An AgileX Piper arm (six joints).
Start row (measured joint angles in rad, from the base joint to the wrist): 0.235 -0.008 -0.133 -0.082 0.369 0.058
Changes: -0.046 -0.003 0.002 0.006 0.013 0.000; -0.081 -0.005 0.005 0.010 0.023 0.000; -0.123 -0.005 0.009 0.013 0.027 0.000; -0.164 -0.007 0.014 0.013 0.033 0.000; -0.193 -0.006 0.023 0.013 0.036 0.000; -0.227 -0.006 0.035 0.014 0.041 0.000; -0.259 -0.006 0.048 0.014 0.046 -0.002; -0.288 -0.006 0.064 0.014 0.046 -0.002; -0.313 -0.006 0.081 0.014 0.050 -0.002; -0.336 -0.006 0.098 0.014 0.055 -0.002; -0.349 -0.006 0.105 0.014 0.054 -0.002; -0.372 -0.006 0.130 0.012 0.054 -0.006; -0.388 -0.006 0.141 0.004 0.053 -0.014; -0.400 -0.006 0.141 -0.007 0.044 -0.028; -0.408 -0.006 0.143 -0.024 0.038 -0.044
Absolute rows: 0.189 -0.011 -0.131 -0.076 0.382 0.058; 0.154 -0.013 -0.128 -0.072 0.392 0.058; 0.112 -0.013 -0.124 -0.069 0.396 0.058; 0.071 -0.015 -0.119 -0.069 0.402 0.058; 0.042 -0.014 -0.110 -0.069 0.405 0.058; 0.008 -0.014 -0.098 -0.068 0.410 0.058; -0.024 -0.014 -0.085 -0.068 0.415 0.056; -0.053 -0.014 -0.069 -0.068 0.415 0.056; -0.078 -0.014 -0.052 -0.068 0.419 0.056; -0.101 -0.014 -0.035 -0.068 0.424 0.056; -0.114 -0.014 -0.028 -0.068 0.423 0.056; -0.137 -0.014 -0.003 -0.070 0.423 0.052; -0.153 -0.014 0.008 -0.078 0.422 0.044; -0.165 -0.014 0.008 -0.089 0.413 0.030; -0.173 -0.014 0.010 -0.106 0.407 0.014
